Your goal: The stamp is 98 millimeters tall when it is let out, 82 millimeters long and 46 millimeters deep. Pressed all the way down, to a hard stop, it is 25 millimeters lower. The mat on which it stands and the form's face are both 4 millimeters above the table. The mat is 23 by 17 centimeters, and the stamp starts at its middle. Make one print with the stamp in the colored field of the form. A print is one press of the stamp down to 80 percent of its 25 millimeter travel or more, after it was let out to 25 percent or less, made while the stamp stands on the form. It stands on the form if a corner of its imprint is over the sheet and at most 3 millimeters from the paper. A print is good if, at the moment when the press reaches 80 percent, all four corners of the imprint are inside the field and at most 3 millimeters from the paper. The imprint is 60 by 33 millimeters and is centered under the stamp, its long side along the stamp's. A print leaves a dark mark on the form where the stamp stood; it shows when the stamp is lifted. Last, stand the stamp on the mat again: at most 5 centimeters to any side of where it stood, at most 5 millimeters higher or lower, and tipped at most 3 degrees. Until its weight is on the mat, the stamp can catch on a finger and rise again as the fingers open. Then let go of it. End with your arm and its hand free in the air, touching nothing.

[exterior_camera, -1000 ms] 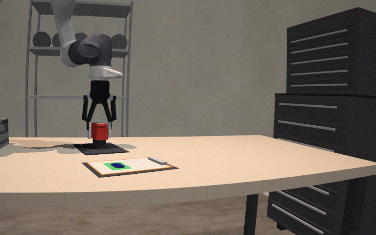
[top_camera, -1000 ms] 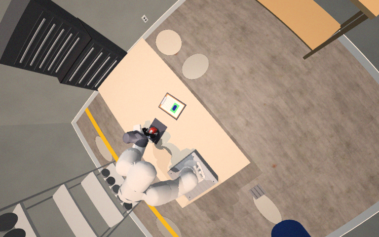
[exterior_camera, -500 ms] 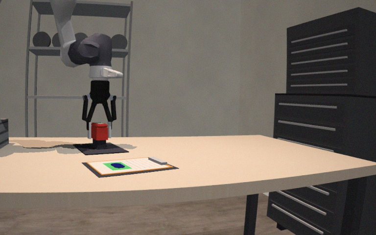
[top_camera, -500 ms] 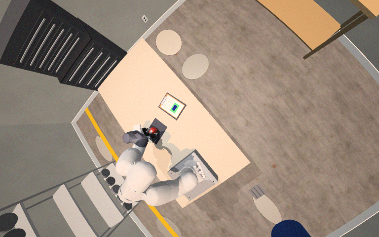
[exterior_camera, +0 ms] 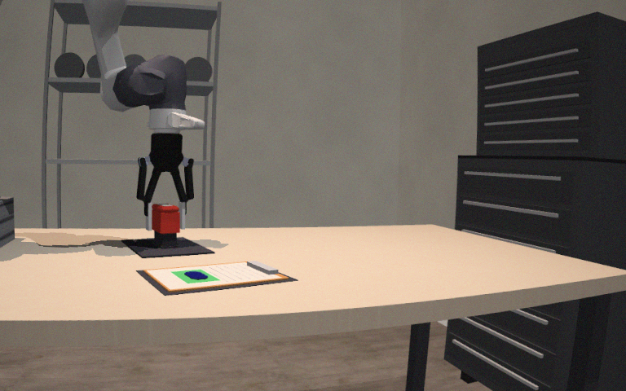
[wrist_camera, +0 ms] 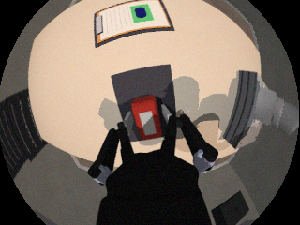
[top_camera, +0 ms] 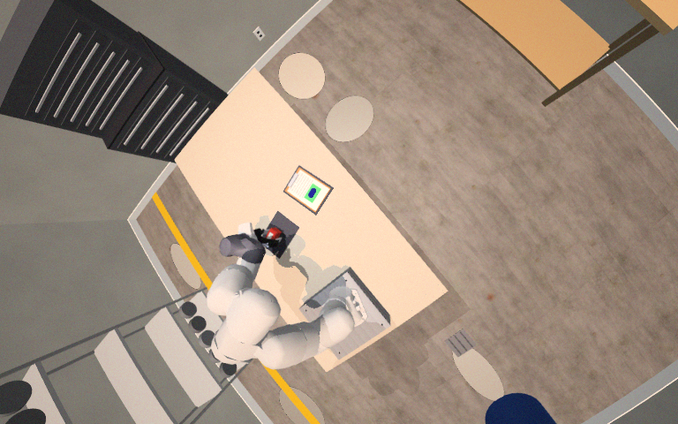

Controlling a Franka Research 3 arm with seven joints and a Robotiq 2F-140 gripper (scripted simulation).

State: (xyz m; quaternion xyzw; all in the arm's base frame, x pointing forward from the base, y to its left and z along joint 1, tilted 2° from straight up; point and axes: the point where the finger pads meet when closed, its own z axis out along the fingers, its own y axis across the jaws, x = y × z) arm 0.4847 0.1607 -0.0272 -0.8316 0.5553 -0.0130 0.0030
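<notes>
Now: the red stamp 2 cm below my hand. Round my hand: mat: 7 cm below.
</notes>
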